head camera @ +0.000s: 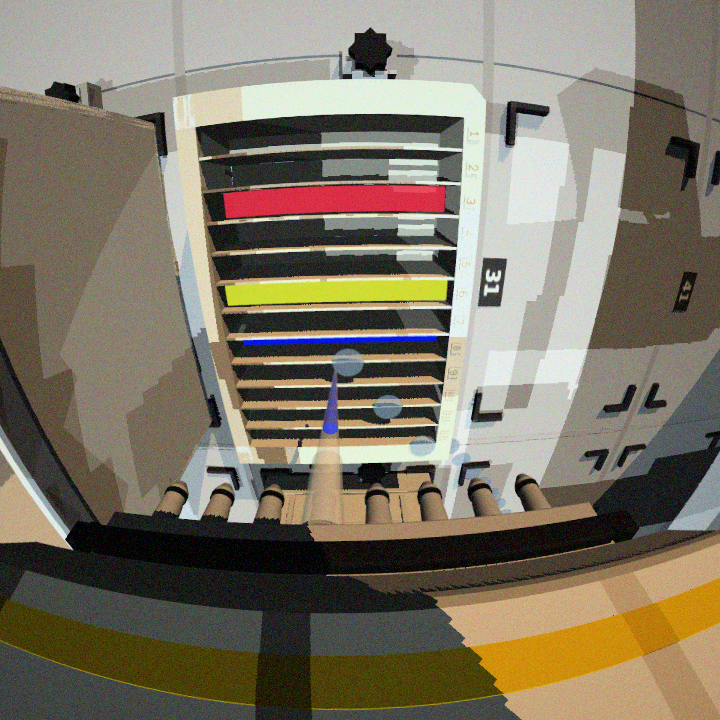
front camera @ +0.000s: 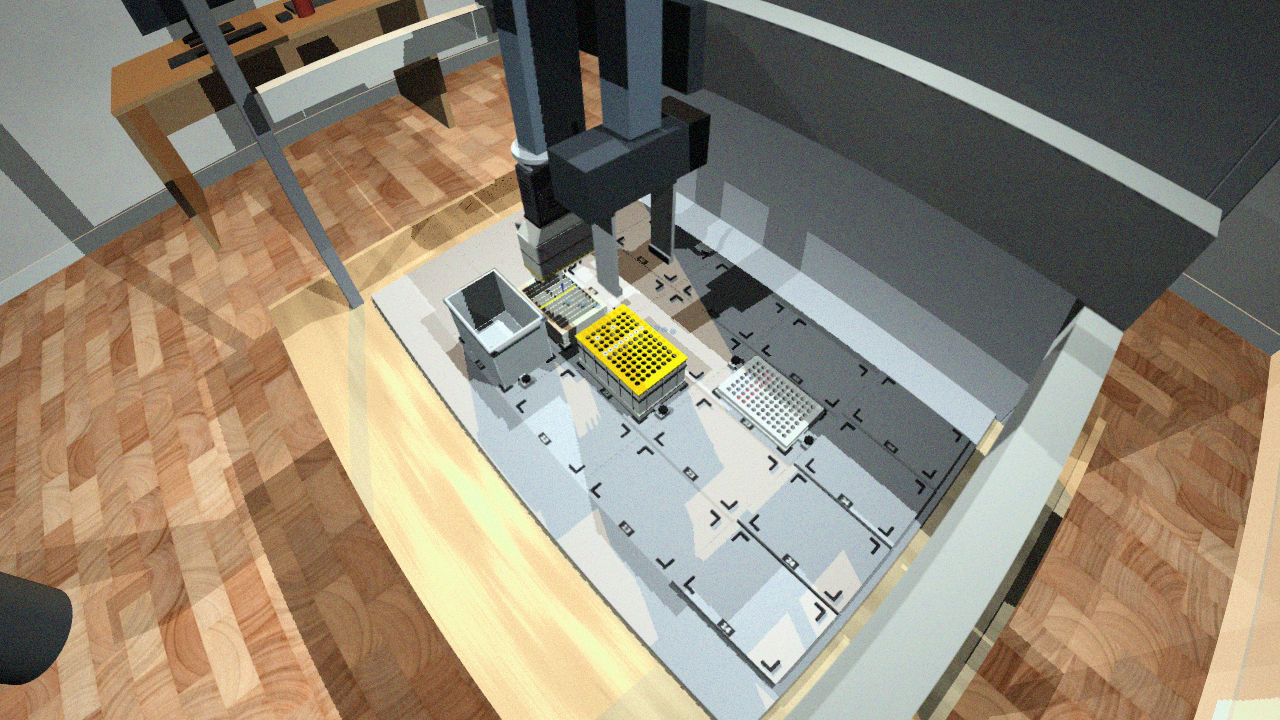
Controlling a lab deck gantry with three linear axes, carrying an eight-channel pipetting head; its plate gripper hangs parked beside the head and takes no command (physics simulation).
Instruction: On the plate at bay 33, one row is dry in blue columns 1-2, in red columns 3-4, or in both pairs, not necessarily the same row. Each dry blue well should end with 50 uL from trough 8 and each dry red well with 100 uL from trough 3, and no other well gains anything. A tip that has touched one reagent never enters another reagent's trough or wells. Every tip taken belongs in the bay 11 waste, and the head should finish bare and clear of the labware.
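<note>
The pipetting head (front camera: 554, 246) stands over the trough block (front camera: 580, 326) (head camera: 362, 97). In the head view, one long tip (head camera: 327, 470) is on the fourth nozzle from the left, with blue liquid in its lower end; the other seven nozzles are bare. The tip end shows over the block near troughs 8 and 9; its depth is unclear. Red liquid (head camera: 335, 201) lies in trough 3, and a thin blue strip (head camera: 389, 339) in trough 8. The white plate (front camera: 748, 414) has reddish wells at one end; single wells are too small to read. The parked gripper (front camera: 639, 274) hangs open and empty.
Yellow liquid (head camera: 335, 292) lies in trough 6. The yellow tip rack (front camera: 636, 388) stands between the trough block and the plate. The tall grey waste bin (front camera: 505, 358) (head camera: 73, 268) stands close beside the block. Pale blue discs (head camera: 387, 407) show near the tip.
</note>
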